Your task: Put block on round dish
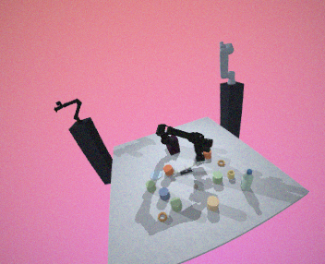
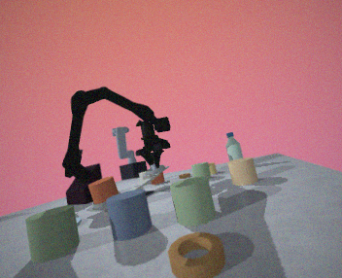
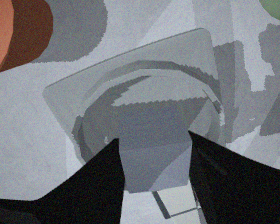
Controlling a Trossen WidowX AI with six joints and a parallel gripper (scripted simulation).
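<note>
My gripper tip is now 28 cm to the left of the orange cup and 2 cm above it. The rest, counted from my gripper tip: pale grey-blue block (right at my gripper tip); then small balance (12 cm to the right, 4 cm below); then grey lump (18 cm ahead, 10 cm to the right, 7 cm below).
</note>
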